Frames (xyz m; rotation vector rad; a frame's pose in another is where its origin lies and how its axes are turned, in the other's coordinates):
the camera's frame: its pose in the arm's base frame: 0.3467 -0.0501 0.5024 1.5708 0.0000 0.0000
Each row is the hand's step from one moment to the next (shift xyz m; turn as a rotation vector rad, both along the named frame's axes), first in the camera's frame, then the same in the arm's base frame.
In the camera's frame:
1: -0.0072 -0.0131 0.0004 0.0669 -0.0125 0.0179
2: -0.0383 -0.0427 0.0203 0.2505 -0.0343 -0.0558
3: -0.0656 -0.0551 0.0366 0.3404 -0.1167 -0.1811
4: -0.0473 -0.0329 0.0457 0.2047 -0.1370 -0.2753
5: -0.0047 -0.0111 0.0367 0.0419 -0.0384 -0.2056
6: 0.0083 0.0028 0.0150 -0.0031 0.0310 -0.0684
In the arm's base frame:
1: -0.0072 -0.0004 -0.0131 0.0669 -0.0179 -0.0125
2: -0.0383 -0.0203 -0.0427 0.2505 0.0558 -0.0343
3: -0.0656 -0.0366 -0.0551 0.3404 0.1811 -0.1167
4: -0.0473 -0.0457 -0.0329 0.2047 0.2753 -0.1370
5: -0.0047 -0.0367 -0.0111 0.0419 0.2056 -0.0384
6: 0.0083 -0.0150 0.0028 -0.0031 0.0684 0.0310

